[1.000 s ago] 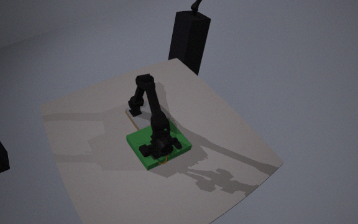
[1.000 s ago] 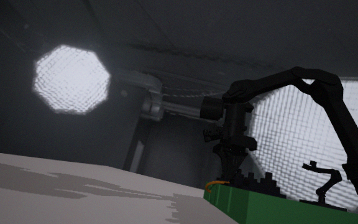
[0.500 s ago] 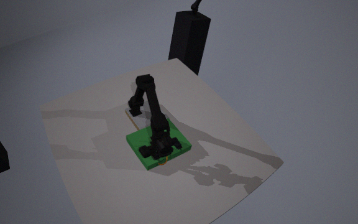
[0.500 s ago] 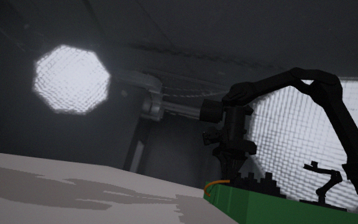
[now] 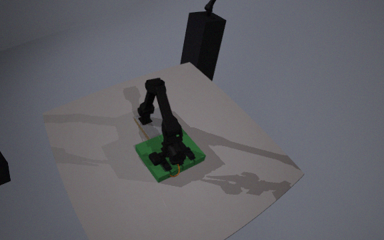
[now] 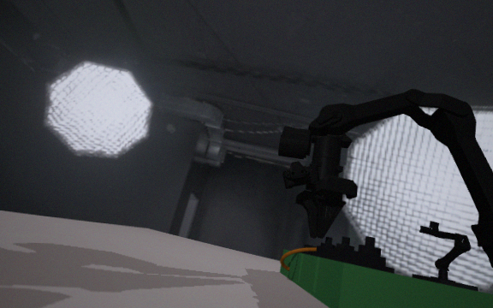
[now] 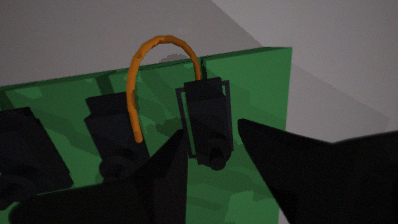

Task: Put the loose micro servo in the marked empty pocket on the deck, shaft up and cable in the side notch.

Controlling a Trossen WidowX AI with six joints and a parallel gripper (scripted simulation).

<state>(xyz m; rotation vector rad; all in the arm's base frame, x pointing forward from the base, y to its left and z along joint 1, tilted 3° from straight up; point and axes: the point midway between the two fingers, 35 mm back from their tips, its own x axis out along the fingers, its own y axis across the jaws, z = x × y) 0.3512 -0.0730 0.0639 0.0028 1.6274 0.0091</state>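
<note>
Right now the green deck is 12 cm behind my gripper tip, 7 cm to the left of it and 6 cm below it.
</note>
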